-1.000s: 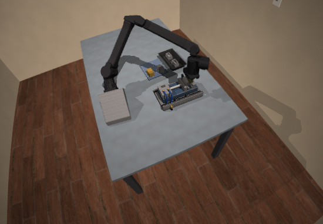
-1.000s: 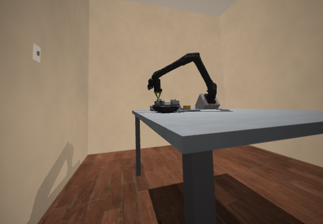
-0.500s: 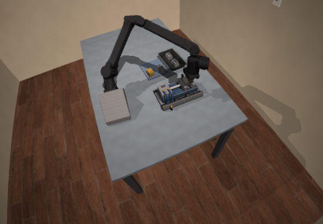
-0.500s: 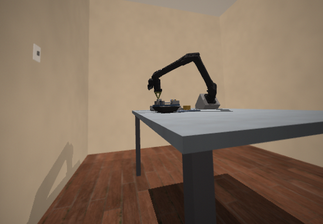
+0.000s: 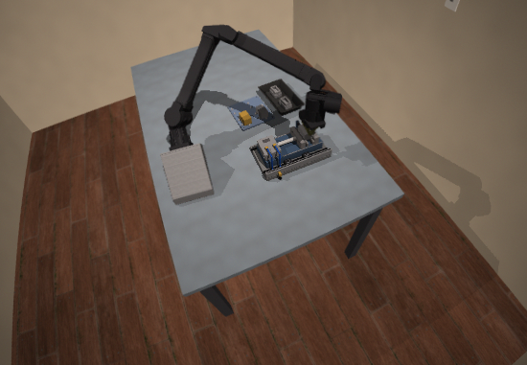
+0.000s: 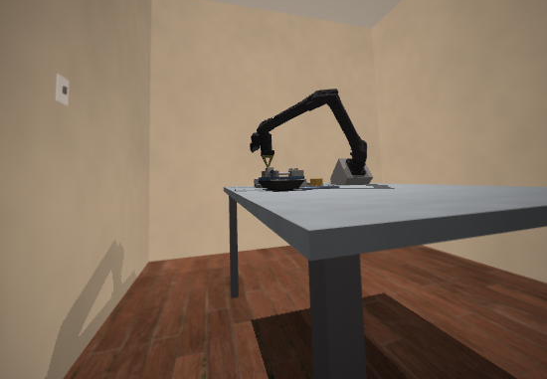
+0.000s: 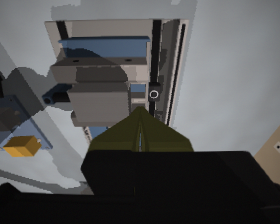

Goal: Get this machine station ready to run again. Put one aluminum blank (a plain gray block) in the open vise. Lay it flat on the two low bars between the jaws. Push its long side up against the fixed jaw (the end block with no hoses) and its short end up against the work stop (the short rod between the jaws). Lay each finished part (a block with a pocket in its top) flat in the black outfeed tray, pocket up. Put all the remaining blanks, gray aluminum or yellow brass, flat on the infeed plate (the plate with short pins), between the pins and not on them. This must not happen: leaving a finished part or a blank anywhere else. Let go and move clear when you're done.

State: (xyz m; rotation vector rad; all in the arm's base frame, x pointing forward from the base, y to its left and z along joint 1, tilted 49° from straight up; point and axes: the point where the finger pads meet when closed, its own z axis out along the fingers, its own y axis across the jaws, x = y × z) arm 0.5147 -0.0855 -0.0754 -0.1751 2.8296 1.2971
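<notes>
Now: hand 70 mm past the blue vise base, 30 mm to the right of it and 90 mm above it. Also, from my hand: yellow brass blank (210 mm behind, 280 mm to the left, 100 mm below).
</notes>
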